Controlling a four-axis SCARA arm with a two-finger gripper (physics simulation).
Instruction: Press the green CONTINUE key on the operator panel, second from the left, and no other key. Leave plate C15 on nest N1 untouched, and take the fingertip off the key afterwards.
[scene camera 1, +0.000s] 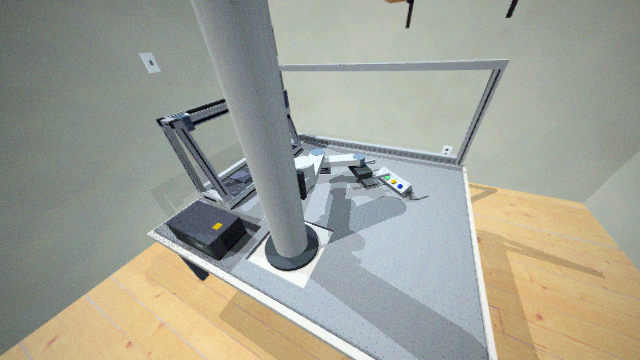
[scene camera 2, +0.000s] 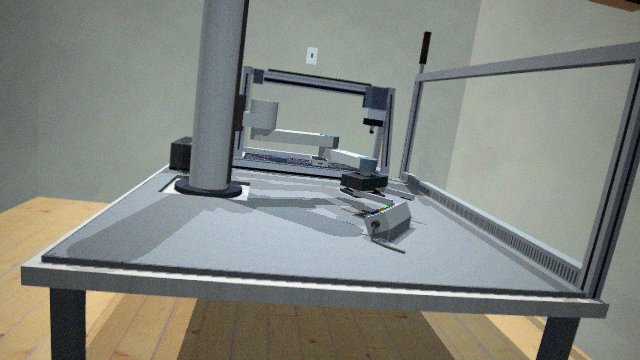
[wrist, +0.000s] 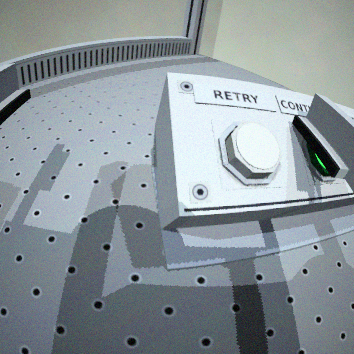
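Pixels of known places: gripper, fingertip midpoint: (scene camera 1: 381, 166) (scene camera 2: 403, 200) (wrist: 162, 80); arm's base, link origin: (scene camera 1: 292, 245) (scene camera 2: 208, 190).
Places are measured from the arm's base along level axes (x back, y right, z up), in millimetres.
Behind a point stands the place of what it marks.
Note:
The operator panel (scene camera 1: 399, 180) {x -575, y 378, z 88 mm} (scene camera 2: 392, 220) {x -583, y 420, z 67 mm} (wrist: 197, 150) {x -642, y 250, z 75 mm} is a sloped white box. Its white RETRY key (wrist: 257, 150) {x -622, y 265, z 81 mm} stands uncovered at the left. The CONTINUE key (scene camera 1: 387, 178) {x -589, y 311, z 75 mm} (wrist: 321, 162) glows bright green. My gripper (scene camera 1: 376, 167) {x -671, y 256, z 95 mm} (scene camera 2: 390, 195) (wrist: 162, 80) {x -671, y 256, z 95 mm} is open, with nothing between its fingers. One fingertip lies over the CONTINUE key in the wrist view and hides much of it; contact and key depth cannot be told. The other finger is at the left edge, away from the panel. Plate C15 and nest N1 cannot be made out for certain.
A yellow key (scene camera 1: 393, 182) {x -557, y 350, z 78 mm} and a blue key (scene camera 1: 400, 186) {x -530, y 392, z 81 mm} follow on the panel. A cable leaves its far end. The arm's column (scene camera 1: 260, 125) {x 57, y 49, z 611 mm} (scene camera 2: 215, 100) {x -5, y 75, z 338 mm}, a black box (scene camera 1: 205, 227) {x 147, y -346, z 128 mm}, a gantry frame (scene camera 2: 315, 82) {x -424, y -622, z 485 mm} and a slotted duct (scene camera 2: 490, 235) {x -989, y 305, z 14 mm} stand around.

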